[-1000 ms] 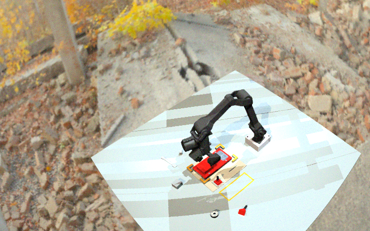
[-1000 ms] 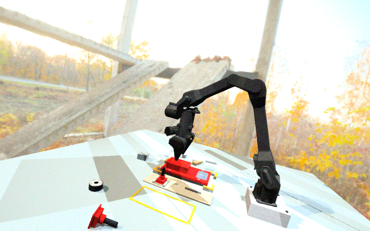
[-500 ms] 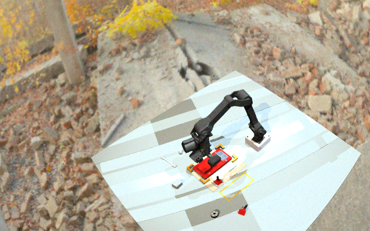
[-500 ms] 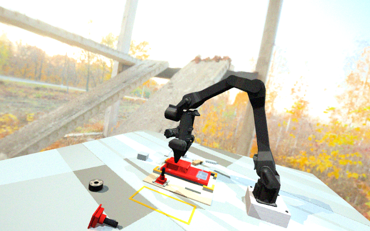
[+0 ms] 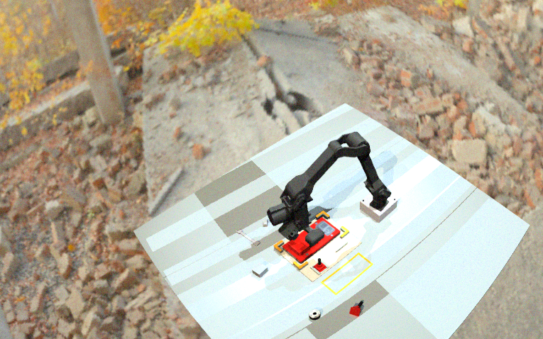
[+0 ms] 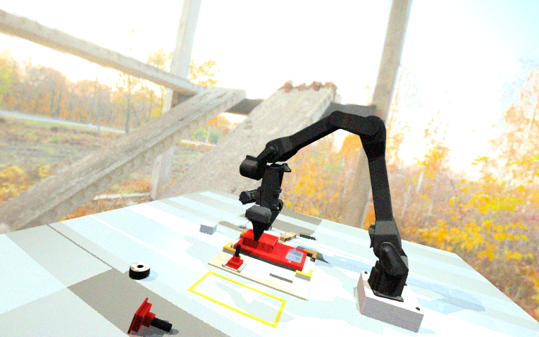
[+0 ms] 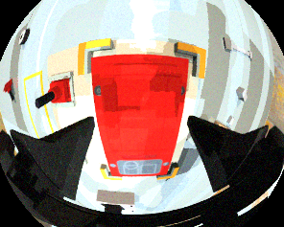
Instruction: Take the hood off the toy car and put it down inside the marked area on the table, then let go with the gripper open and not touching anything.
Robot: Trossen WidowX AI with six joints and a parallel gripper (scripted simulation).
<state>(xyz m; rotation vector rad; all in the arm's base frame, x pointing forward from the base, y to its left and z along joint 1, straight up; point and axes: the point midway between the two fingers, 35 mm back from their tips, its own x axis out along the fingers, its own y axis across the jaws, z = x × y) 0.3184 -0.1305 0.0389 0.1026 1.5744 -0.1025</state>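
Now: gripper tip 10 mm above the red hood. Round my gripper tip: wrench 90 mm ahead, 210 mm to the right, 50 mm below; wooden block 80 mm behind, 160 mm to the right, 50 mm below; black ring 210 mm ahead, 240 mm to the left, 40 mm below.
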